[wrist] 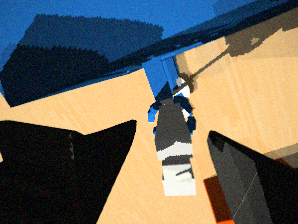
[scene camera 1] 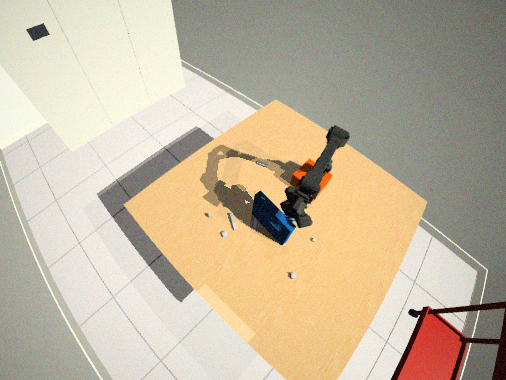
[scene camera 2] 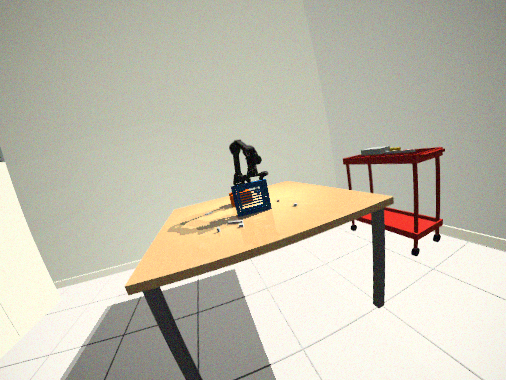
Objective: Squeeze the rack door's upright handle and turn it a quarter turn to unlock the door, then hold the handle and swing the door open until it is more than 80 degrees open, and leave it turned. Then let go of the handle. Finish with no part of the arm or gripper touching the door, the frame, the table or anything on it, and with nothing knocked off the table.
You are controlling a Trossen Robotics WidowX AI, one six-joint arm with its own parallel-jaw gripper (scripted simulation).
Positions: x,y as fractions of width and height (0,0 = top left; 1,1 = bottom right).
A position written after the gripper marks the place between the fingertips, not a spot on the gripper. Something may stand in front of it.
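Observation:
Gripper (wrist: 0.58,0.58) open, holding nothing. Handle (wrist: 0.60,0.77) visible.

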